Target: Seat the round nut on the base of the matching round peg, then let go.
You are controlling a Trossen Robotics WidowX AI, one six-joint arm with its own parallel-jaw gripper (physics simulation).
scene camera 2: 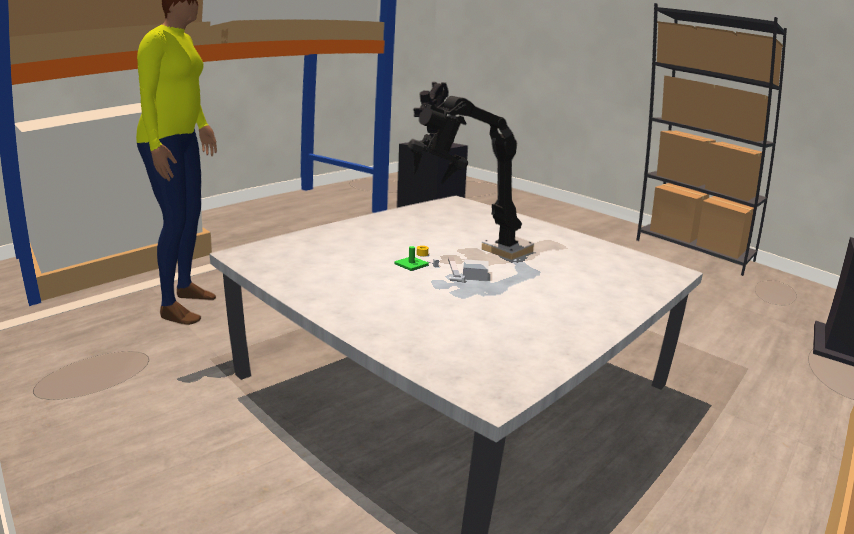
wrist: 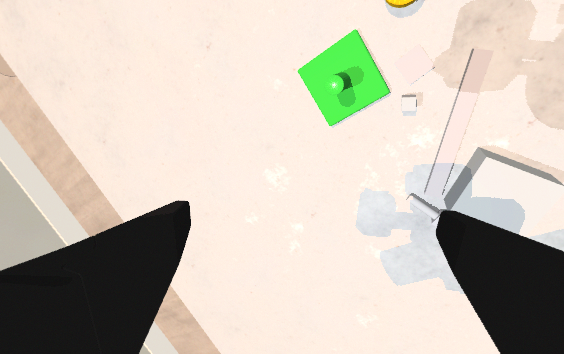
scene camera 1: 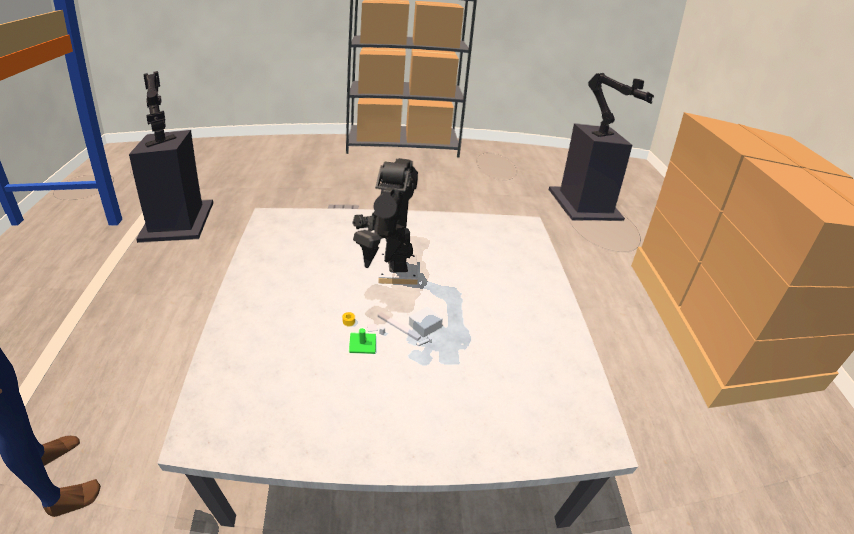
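The yellow-orange round nut (scene camera 1: pixel 348 323) (scene camera 2: pixel 422 253) (wrist: pixel 400 2) lies flat on the table, apart from the peg and cut by the top edge of the wrist view. A green square base (scene camera 1: pixel 355 348) (scene camera 2: pixel 403 263) (wrist: pixel 317 72) stands beside it with an upright round green peg (scene camera 1: pixel 362 335) (scene camera 2: pixel 411 254) (wrist: pixel 335 84). My gripper (scene camera 1: pixel 369 261) (wrist: pixel 314 217) is open and empty, high above the table. In the wrist view, the base is above and between the fingertips, and the nut is farther up and right. In scene camera 2, the fingers blend with the dark arm behind.
A grey block (scene camera 1: pixel 426 325) (scene camera 2: pixel 475 272) (wrist: pixel 517 185), a thin slanted bar (scene camera 1: pixel 398 328) (wrist: pixel 456 125) and a small grey cube (scene camera 1: pixel 381 331) (scene camera 2: pixel 435 262) (wrist: pixel 409 104) are near the base on the table (scene camera 1: pixel 503 409) (scene camera 2: pixel 503 352). A person (scene camera 2: pixel 171 81) stands beyond the table.
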